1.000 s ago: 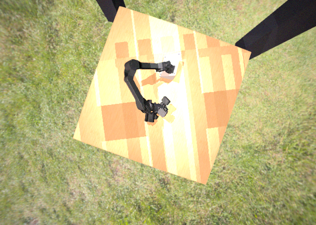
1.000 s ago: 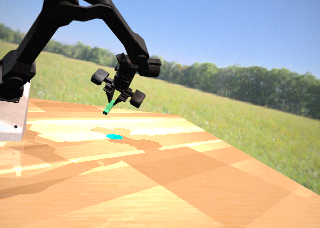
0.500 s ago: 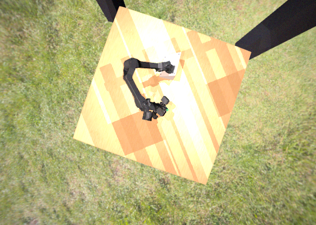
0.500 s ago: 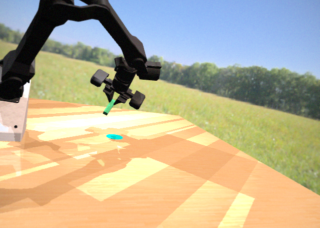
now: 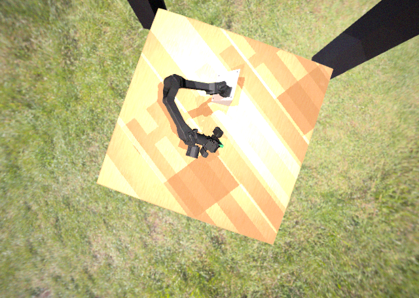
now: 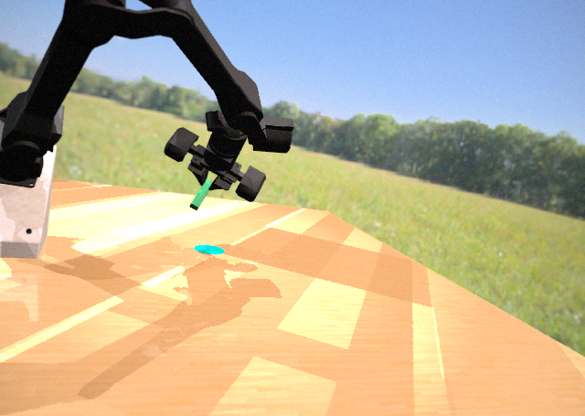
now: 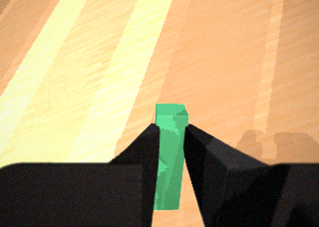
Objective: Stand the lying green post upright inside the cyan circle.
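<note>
Right now my gripper tip is 2 cm short of the cyan circle, 4 cm to the left of it and 12 cm above it. The rest, counted from my gripper tip: green post: 1 cm behind, 1 cm to the right, 2 cm below.
</note>
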